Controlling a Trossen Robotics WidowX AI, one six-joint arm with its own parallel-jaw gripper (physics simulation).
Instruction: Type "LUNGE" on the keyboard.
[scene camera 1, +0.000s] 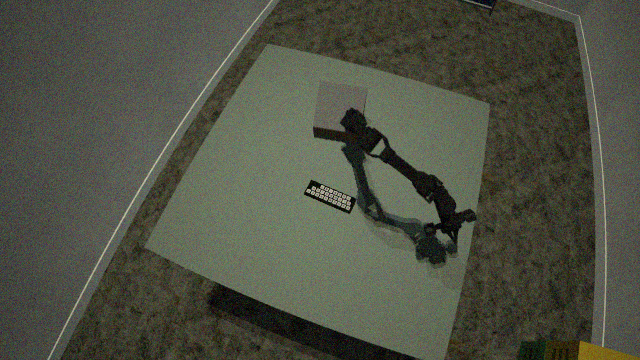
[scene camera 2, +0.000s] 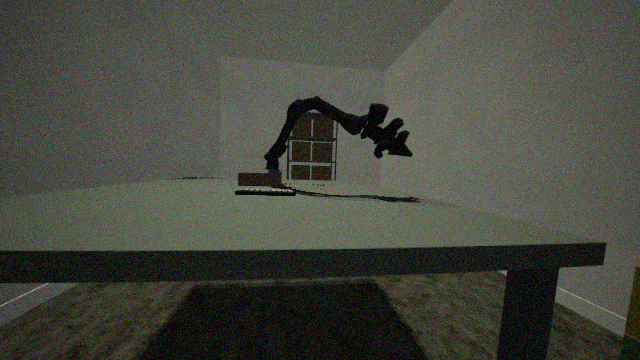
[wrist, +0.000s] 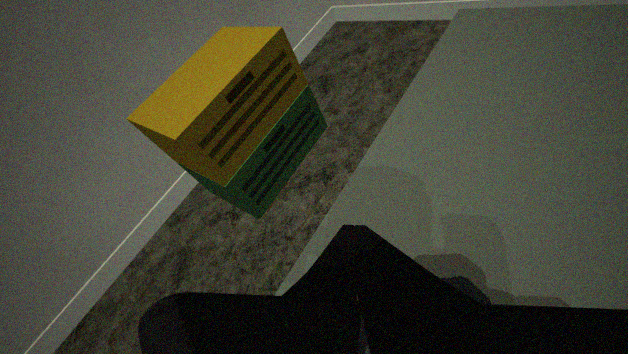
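Note:
The keyboard is a small black slab with rows of pale keys. It lies flat on the table, near its middle in scene camera 1. It does not show in the wrist view, and its key letters are too small to read. My gripper is shut and empty. It hangs high above the tabletop near the right edge in scene camera 1, well to the right of the keyboard, with its tips tilted downward.
A flat-topped box stands by the arm's base, behind the keyboard in scene camera 2. A yellow and green stack stands beyond the table's edge. A rack with brown boxes stands behind the table. The arm casts shadows across the tabletop.

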